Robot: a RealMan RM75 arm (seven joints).
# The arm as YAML. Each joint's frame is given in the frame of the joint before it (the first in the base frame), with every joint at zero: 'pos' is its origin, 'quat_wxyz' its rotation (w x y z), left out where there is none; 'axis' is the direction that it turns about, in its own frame. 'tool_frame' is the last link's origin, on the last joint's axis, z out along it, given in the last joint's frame.
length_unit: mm
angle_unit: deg
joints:
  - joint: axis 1
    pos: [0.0, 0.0, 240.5]
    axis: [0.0, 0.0, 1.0]
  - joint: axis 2
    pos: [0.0, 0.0, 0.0]
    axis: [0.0, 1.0, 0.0]
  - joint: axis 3
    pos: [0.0, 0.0, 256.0]
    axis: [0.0, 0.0, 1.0]
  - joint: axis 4
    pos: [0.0, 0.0, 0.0]
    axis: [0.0, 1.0, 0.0]
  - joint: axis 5
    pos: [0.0, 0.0, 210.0]
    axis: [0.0, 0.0, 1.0]
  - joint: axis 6
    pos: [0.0, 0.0, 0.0]
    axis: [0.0, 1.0, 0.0]
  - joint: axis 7
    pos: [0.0, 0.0, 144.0]
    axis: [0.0, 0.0, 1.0]
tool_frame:
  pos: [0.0, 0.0, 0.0]
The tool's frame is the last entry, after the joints.
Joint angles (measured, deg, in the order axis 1, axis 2, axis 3, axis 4, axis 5, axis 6, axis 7), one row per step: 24.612, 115.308, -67.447, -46.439, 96.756, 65.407, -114.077; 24.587, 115.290, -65.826, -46.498, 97.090, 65.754, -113.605; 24.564, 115.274, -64.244, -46.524, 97.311, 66.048, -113.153; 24.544, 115.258, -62.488, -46.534, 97.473, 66.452, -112.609; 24.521, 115.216, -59.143, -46.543, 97.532, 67.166, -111.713; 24.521, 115.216, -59.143, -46.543, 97.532, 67.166, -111.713; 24.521, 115.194, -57.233, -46.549, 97.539, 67.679, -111.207; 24.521, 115.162, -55.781, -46.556, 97.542, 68.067, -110.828; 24.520, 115.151, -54.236, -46.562, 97.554, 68.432, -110.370; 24.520, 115.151, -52.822, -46.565, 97.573, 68.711, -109.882; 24.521, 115.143, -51.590, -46.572, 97.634, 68.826, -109.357
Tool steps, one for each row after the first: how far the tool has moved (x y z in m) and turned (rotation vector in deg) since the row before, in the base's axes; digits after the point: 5 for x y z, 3 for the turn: 0.00115, 0.00180, 0.00669, 1.084, 1.281, -0.786; 0.00155, 0.00156, 0.00635, 1.036, 1.146, -0.793; 0.00183, 0.00134, 0.00682, 1.041, 1.257, -0.845; 0.00415, 0.00204, 0.01271, 1.980, 2.066, -1.502; 0.00000, 0.00000, 0.00000, 0.000, 0.000, 0.000; 0.00226, 0.00073, 0.00712, 1.061, 1.188, -0.739; 0.00181, 0.00044, 0.00551, 0.820, 0.884, -0.546; 0.00199, 0.00038, 0.00574, 0.876, 0.997, -0.637; 0.00193, 0.00031, 0.00523, 0.807, 0.967, -0.652; 0.00189, 0.00042, 0.00480, 0.766, 0.918, -0.702
